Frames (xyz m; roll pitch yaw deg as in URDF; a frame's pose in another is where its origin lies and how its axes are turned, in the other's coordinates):
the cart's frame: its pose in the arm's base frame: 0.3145 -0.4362 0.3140 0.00 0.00 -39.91
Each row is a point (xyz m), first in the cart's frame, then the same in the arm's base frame.
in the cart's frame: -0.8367 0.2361 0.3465
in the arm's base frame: -0.1758 0.2817 0.6605
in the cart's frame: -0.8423 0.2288 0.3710
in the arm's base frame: -0.1848 0.2797 0.6850
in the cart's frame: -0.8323 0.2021 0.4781
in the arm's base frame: -0.1943 0.2528 0.7921
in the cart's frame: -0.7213 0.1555 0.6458
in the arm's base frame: -0.1390 0.1459 0.9598
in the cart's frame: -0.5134 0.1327 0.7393
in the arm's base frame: 0.0058 -0.0050 1.0533
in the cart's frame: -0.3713 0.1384 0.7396
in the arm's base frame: 0.1185 -0.0918 1.0536
